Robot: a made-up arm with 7 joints. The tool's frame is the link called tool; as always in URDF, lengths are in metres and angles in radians. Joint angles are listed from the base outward.
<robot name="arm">
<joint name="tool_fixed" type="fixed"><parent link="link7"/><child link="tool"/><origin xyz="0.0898 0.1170 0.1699" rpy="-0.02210 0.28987 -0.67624"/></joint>
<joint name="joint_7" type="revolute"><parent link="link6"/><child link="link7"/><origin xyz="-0.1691 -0.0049 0.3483" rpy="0.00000 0.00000 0.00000"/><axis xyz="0 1 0"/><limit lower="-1.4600" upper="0.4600"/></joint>
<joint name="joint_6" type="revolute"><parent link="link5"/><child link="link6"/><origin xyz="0.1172 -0.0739 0.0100" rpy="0.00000 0.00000 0.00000"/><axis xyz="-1 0 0"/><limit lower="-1.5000" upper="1.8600"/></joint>
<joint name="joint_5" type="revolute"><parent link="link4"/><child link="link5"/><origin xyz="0.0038 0.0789 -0.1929" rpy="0.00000 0.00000 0.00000"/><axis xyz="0 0 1"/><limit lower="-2.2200" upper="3.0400"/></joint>
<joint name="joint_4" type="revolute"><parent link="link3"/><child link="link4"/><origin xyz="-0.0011 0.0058 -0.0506" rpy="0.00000 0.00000 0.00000"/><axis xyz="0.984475 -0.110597 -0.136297"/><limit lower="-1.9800" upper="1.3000"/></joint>
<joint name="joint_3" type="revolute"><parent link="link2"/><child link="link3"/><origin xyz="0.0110 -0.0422 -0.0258" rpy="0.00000 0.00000 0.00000"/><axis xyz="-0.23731 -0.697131 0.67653"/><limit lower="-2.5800" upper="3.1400"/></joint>
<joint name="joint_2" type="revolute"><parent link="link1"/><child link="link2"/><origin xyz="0.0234 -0.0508 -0.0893" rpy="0.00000 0.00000 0.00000"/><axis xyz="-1 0 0"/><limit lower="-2.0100" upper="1.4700"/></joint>
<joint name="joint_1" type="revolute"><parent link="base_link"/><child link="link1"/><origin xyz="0.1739 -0.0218 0.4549" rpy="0.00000 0.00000 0.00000"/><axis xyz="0 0 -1"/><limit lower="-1.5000" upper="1.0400"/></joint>
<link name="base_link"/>
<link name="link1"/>
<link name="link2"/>
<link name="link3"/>
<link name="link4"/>
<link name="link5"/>
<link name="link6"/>
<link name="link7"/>
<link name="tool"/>
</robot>
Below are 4 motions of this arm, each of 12 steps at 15 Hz.
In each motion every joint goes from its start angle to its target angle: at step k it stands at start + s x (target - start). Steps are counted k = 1, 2, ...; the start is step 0. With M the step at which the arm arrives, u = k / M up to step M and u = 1 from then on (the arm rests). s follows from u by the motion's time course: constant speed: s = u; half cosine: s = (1 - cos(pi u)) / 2; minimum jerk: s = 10 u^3 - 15 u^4 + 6 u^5.
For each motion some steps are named. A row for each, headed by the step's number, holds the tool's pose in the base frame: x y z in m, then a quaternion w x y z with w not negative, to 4 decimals.
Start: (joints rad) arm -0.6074 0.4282 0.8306 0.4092 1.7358 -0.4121 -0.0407
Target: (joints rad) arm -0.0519 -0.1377 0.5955 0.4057 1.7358 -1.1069 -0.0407
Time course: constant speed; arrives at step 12
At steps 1, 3, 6, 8, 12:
1: 0.0996 0.0882 0.6459 0.4124 -0.2802 0.1250 0.8578
3: 0.1544 0.1329 0.6644 0.4677 -0.2343 0.1772 0.8336
6: 0.2590 0.1730 0.6851 0.5342 -0.1526 0.2487 0.7934
8: 0.3374 0.1800 0.6923 0.5670 -0.0911 0.2900 0.7655
12: 0.4955 0.1489 0.6872 0.6048 0.0424 0.3537 0.7122

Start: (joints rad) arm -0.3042 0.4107 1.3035 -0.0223 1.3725 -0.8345 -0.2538
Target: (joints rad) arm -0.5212 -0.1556 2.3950 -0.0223 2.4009 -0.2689 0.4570
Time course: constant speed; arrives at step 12
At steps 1, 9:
1: -0.0017 0.2171 0.5269 0.5131 -0.4580 0.1349 0.7133
9: -0.0560 -0.2338 0.1873 0.0268 0.7461 0.4211 -0.5150

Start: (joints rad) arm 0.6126 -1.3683 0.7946 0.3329 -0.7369 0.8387 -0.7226
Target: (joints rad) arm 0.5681 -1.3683 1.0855 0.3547 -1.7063 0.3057 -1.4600
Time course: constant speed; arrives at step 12
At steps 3, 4, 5, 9, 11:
3: 0.0339 -0.0821 0.7347 0.4065 0.4416 -0.2637 -0.7551
4: 0.0235 -0.0932 0.7190 0.3716 0.4462 -0.2652 -0.7697
5: 0.0135 -0.1021 0.7032 0.3358 0.4481 -0.2659 -0.7847
9: -0.0195 -0.1166 0.6422 0.1873 0.4263 -0.2590 -0.8462
11: -0.0310 -0.1133 0.6163 0.1133 0.3972 -0.2490 -0.8760

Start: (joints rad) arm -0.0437 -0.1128 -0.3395 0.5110 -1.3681 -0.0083 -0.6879
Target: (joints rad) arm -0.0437 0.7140 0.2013 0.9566 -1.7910 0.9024 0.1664
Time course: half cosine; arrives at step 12
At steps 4, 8, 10, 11, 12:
4: 0.3732 -0.1917 0.6271 0.4066 0.0465 0.1600 -0.8983
8: 0.5323 -0.1779 0.5066 0.3845 -0.0684 0.3191 -0.8635
10: 0.5757 -0.1724 0.4398 0.3458 -0.1268 0.3740 -0.8512
11: 0.5849 -0.1717 0.4195 0.3316 -0.1437 0.3878 -0.8479
12: 0.5878 -0.1715 0.4124 0.3264 -0.1495 0.3924 -0.8468

